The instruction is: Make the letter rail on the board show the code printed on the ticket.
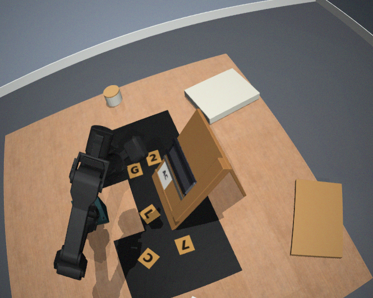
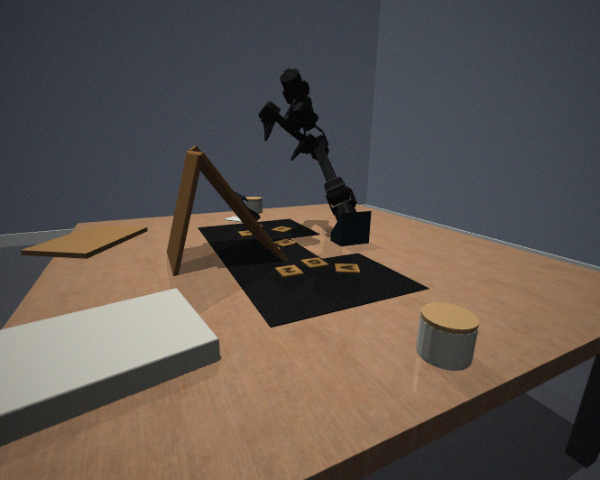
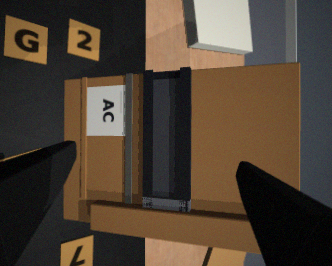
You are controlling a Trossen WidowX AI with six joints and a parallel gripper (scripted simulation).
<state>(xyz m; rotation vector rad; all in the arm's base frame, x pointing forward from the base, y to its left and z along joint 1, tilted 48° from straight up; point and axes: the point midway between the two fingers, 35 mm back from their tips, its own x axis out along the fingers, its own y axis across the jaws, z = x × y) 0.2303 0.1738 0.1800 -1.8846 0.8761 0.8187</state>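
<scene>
Now: the white ticket 22 cm below my gripper tip, 7 cm ahead of it and 5 cm to the left of it. Also, from my gripper tip: flat tan panel (54 cm ahead, 29 cm to the right, 29 cm below); black mat (29 cm below, 4 cm behind, 1 cm to the left); tile (29 cm below, 18 cm to the left, 4 cm ahead).
</scene>
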